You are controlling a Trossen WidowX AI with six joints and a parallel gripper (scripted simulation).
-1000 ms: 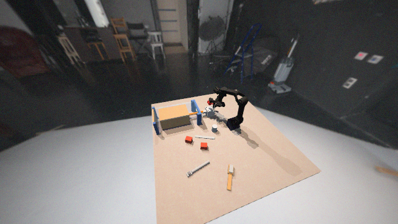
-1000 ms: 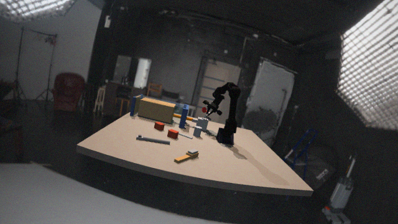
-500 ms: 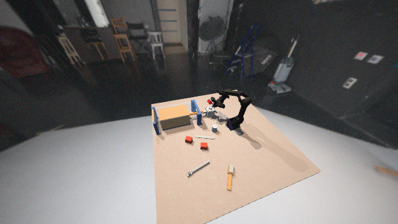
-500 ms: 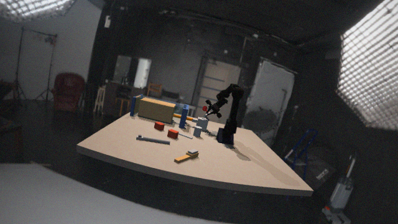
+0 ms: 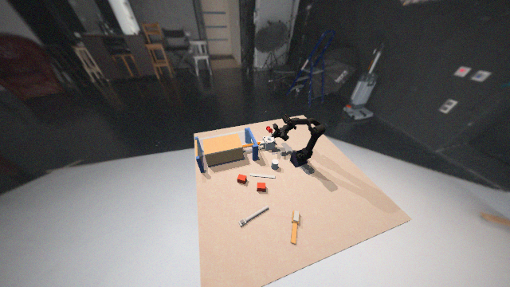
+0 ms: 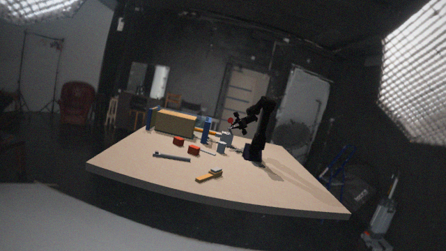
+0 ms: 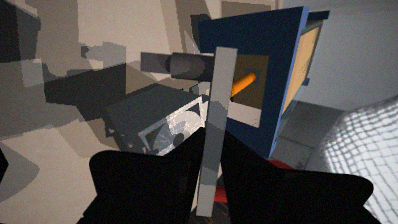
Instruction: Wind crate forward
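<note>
Right now the red knob is 10 mm behind my gripper tip, 50 mm to the right of it and 40 mm above it. From my gripper tip the other things lie so: grey winch (20 mm behind, 50 mm to the right, 110 mm below); then blue steel frame (150 mm ahead, 70 mm to the right, 40 mm below); then winch handle (10 mm behind, 10 mm to the right, 10 mm above).
</note>
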